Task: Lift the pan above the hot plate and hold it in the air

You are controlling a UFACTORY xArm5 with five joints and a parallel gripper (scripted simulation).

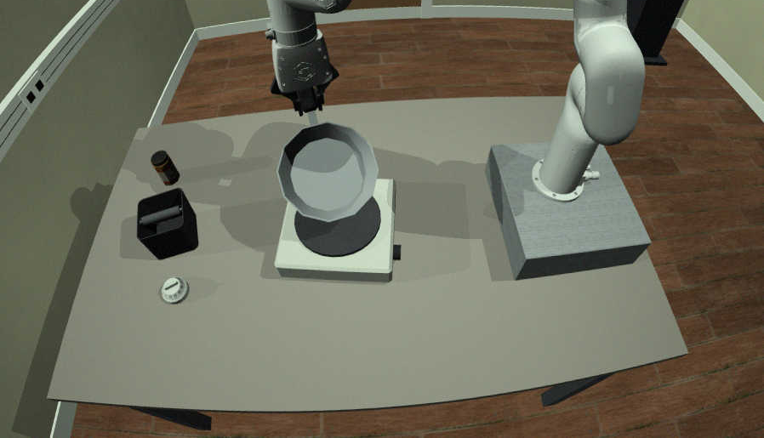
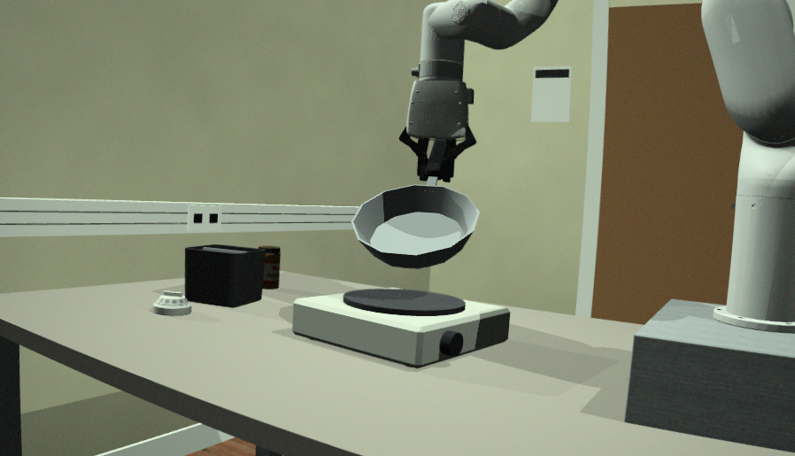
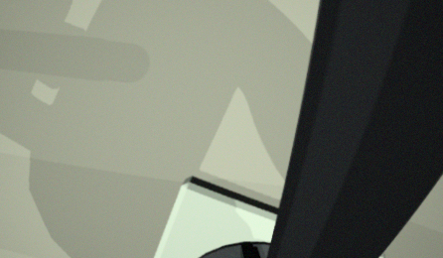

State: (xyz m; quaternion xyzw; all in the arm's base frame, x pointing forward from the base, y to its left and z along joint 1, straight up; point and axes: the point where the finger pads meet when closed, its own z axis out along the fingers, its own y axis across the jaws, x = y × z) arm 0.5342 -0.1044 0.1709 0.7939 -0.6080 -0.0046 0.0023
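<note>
My hand is 60 mm to the right of the grey pan, 60 mm above it and 20 mm past it. Also, from my hand: brown jar (440 mm ahead, 230 mm below, 70 mm to the right); white dial timer (340 mm ahead, 270 mm to the left, 260 mm below); hot plate (240 mm below, 140 mm to the left, 50 mm behind).
</note>
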